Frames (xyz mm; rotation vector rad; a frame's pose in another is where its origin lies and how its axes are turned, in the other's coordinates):
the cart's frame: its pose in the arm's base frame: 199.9 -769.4 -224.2 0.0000 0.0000 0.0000
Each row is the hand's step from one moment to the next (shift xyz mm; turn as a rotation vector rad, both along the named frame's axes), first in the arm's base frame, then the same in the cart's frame.
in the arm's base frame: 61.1 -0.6 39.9 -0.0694 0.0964 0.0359
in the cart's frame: 61.1 -0.6 39.9 -0.0694 0.0964 0.0359
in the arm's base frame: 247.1 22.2 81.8 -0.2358 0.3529 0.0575
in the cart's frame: 247.1 22.2 81.8 -0.2358 0.3529 0.0575
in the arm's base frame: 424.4 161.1 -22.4 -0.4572 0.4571 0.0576
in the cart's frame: 424.4 161.1 -22.4 -0.4572 0.4571 0.0576
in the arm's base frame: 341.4 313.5 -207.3 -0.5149 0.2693 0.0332
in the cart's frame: 341.4 313.5 -207.3 -0.5149 0.2693 0.0332
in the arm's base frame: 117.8 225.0 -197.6 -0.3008 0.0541 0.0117
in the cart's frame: 117.8 225.0 -197.6 -0.3008 0.0541 0.0117
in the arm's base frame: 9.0 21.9 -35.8 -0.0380 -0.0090 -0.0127
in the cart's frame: 9.0 21.9 -35.8 -0.0380 -0.0090 -0.0127
